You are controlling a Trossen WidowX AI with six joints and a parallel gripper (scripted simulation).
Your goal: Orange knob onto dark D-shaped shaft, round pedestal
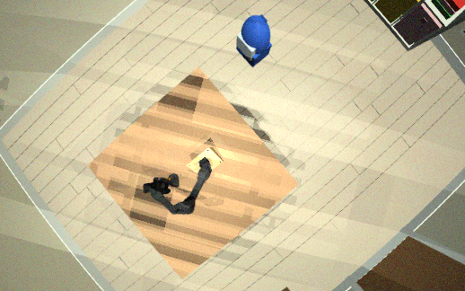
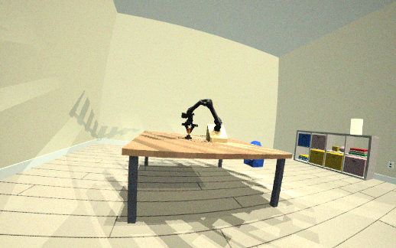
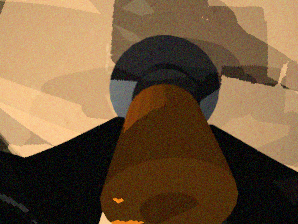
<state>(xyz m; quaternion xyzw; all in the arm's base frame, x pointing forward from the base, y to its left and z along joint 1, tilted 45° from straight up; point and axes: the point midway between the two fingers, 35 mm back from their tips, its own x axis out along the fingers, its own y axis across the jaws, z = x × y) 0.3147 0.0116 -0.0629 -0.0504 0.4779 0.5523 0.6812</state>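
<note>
Now: gripper tip 2 cm below the orange knob. Round my gripper tip: pedestal: 4 cm below.
</note>
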